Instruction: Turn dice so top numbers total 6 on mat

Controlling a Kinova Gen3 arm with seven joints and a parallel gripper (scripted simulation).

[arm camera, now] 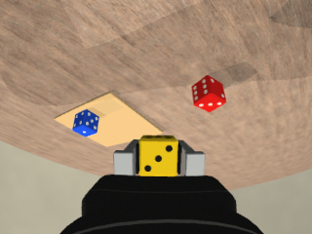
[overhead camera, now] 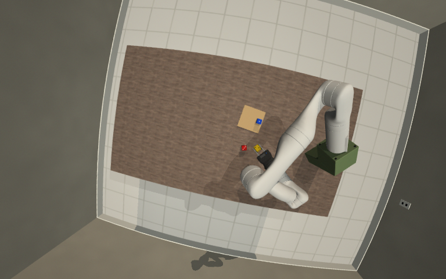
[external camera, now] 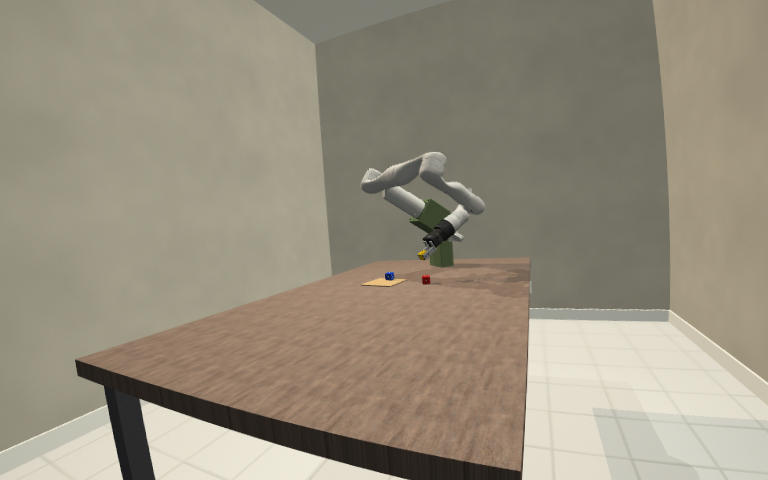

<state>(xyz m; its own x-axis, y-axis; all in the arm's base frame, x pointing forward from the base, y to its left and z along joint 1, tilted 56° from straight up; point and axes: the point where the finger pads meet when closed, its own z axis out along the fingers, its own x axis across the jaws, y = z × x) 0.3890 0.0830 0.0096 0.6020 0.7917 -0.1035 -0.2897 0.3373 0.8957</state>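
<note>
The red die lies 70 mm ahead of my hand, 10 mm to the left of it and 90 mm below it. The rest, counted from my hand: yellow die: right at my hand; blue die: 20 mm behind, 160 mm to the right, 90 mm below; tan mat: 30 mm ahead, 170 mm to the right, 100 mm below.
</note>
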